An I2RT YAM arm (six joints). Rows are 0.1 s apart.
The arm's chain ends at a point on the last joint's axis. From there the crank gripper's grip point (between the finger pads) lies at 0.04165 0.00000 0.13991 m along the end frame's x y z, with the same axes.
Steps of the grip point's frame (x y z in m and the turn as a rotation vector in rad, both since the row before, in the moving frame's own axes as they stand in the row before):
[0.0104, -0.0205, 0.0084, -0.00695, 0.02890, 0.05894]
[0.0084, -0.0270, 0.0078, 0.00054, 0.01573, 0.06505]
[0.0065, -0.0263, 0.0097, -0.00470, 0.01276, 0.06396]
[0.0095, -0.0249, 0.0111, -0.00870, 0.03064, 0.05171]
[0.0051, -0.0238, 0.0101, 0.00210, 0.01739, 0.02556]
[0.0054, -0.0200, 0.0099, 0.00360, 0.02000, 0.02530]
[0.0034, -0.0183, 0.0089, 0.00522, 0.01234, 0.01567]
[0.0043, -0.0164, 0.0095, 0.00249, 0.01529, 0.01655]
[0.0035, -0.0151, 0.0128, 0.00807, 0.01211, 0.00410]
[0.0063, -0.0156, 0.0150, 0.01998, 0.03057, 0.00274]
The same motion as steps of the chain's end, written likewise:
[0.0065, -0.0240, 0.0097, -0.00695, 0.02890, 0.05894]
[0.0063, -0.0297, 0.0085, 0.00054, 0.01573, 0.06505]
[0.0048, -0.0297, 0.0103, -0.00470, 0.01276, 0.06396]
[0.0053, -0.0284, 0.0125, -0.00870, 0.03064, 0.05171]
[0.0027, -0.0246, 0.0108, 0.00210, 0.01739, 0.02556]
[0.0026, -0.0206, 0.0108, 0.00360, 0.02000, 0.02530]
[0.0017, -0.0182, 0.0094, 0.00522, 0.01234, 0.01567]
[0.0022, -0.0168, 0.0102, 0.00249, 0.01529, 0.01655]
[0.0018, -0.0141, 0.0133, 0.00807, 0.01211, 0.00410]
[0.0020, -0.0129, 0.0164, 0.01998, 0.03057, 0.00274]

